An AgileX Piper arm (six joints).
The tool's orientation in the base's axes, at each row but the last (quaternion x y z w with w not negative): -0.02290, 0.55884, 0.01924, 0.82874; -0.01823, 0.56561, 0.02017, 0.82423; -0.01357, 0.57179, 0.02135, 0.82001; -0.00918, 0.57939, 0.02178, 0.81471; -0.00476, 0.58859, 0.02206, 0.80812; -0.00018, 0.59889, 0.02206, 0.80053; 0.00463, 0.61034, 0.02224, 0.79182; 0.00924, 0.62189, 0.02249, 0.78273; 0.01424, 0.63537, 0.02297, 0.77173; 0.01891, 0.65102, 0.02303, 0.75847; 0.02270, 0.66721, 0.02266, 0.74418; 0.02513, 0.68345, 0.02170, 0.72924; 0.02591, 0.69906, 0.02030, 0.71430
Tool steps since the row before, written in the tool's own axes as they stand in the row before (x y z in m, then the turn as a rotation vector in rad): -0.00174, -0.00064, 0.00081, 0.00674, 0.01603, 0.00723; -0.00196, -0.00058, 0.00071, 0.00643, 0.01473, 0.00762; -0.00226, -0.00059, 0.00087, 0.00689, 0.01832, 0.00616; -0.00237, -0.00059, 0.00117, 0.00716, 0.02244, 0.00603; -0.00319, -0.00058, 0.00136, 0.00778, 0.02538, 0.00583; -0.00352, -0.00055, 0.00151, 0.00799, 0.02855, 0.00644; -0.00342, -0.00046, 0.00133, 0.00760, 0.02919, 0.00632; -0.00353, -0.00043, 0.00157, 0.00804, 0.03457, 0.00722; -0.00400, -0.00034, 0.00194, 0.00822, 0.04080, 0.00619; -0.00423, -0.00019, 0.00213, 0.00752, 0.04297, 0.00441; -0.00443, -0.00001, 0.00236, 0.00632, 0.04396, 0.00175; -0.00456, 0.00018, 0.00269, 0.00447, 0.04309, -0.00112; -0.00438, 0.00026, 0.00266, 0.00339, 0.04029, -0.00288
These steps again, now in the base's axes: 0.00013, -0.00060, 0.00193, 0.00829, 0.01647, -0.00381; -0.00001, -0.00057, 0.00209, 0.00862, 0.01519, -0.00337; 0.00006, -0.00059, 0.00242, 0.00723, 0.01872, -0.00430; 0.00035, -0.00060, 0.00262, 0.00700, 0.02284, -0.00455; 0.00034, -0.00063, 0.00344, 0.00688, 0.02578, -0.00515; 0.00048, -0.00063, 0.00379, 0.00741, 0.02897, -0.00509; 0.00043, -0.00057, 0.00363, 0.00718, 0.02960, -0.00473; 0.00074, -0.00057, 0.00377, 0.00803, 0.03500, -0.00472; 0.00114, -0.00054, 0.00428, 0.00694, 0.04123, -0.00478; 0.00147, -0.00044, 0.00449, 0.00505, 0.04335, -0.00423; 0.00186, -0.00030, 0.00465, 0.00228, 0.04427, -0.00326; 0.00239, -0.00014, 0.00473, -0.00071, 0.04330, -0.00167; 0.00257, -0.00005, 0.00444, -0.00251, 0.04045, -0.00081
